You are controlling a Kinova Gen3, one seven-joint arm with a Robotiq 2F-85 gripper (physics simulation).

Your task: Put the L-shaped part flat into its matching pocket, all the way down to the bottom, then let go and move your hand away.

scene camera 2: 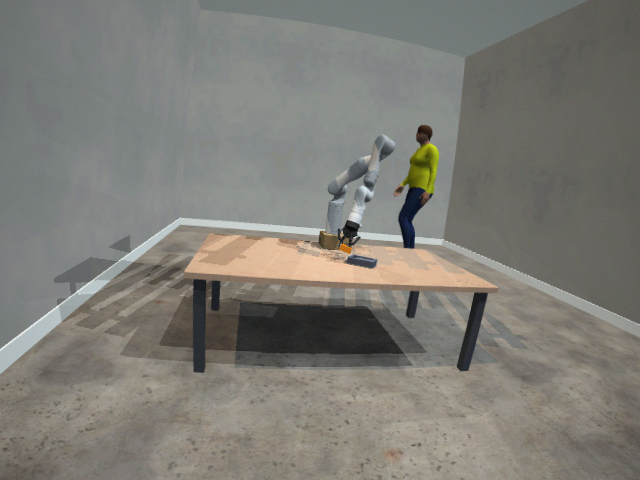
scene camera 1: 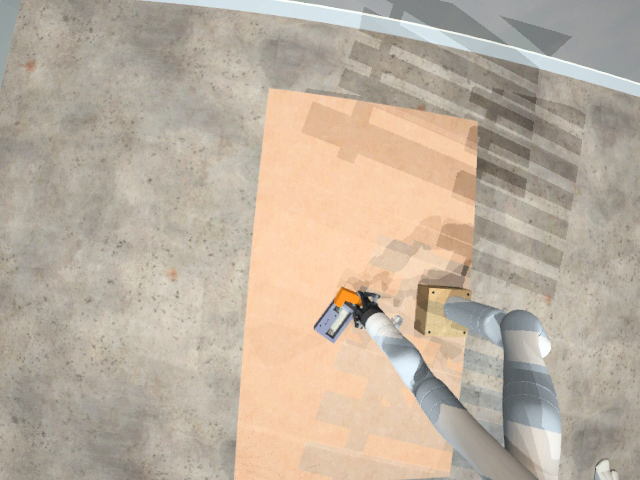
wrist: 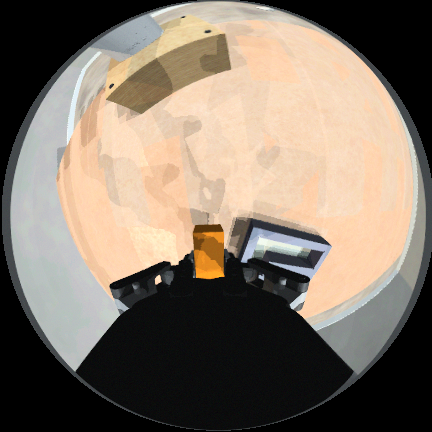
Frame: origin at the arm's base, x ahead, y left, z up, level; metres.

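Seen in the pictures: gripper, between the fingertips: (scene camera 1: 355, 296) (wrist: 208, 256); arm's base, origin of its link: (scene camera 2: 332, 233) (scene camera 1: 454, 308).
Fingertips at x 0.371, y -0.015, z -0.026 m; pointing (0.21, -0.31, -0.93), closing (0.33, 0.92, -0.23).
Observation:
Pixels of each thing's top centre, then the offset from my fingertips to it. Level surfaces: height alone.
- orange L-shaped part, centre of its top: (wrist: 217, 288) (scene camera 1: 354, 302) (scene camera 2: 346, 243) 0.015 m ahead, 0.014 m left, 0.043 m up
- blue-grey block, centre of its top: (wrist: 286, 263) (scene camera 1: 335, 321) (scene camera 2: 362, 257) 0.060 m ahead, 0.098 m left, 0.021 m down
- wooden table, height of its surface: 0.058 m down
The orange L-shaped part (scene camera 1: 347, 296) (scene camera 2: 345, 248) (wrist: 209, 252) is held above the table. My gripper (scene camera 1: 360, 301) (scene camera 2: 347, 243) (wrist: 208, 256) is shut on one arm of it. In the wrist view the part shows end-on, so its L outline is hidden there. The blue-grey block (scene camera 1: 321, 328) (scene camera 2: 361, 264) (wrist: 248, 246) with the pocket lies on the table. From above, the part overlaps the block's upper end and hides some of the pocket. In the wrist view the block is to the right of the part, apart from it.
The wooden table (scene camera 1: 305, 206) (scene camera 2: 258, 271) bears the block. The arm's wooden base box (scene camera 1: 439, 310) (scene camera 2: 328, 240) (wrist: 175, 67) stands to the right of the gripper in the overhead view. A person in a yellow top (scene camera 2: 423, 167) stands behind the table.

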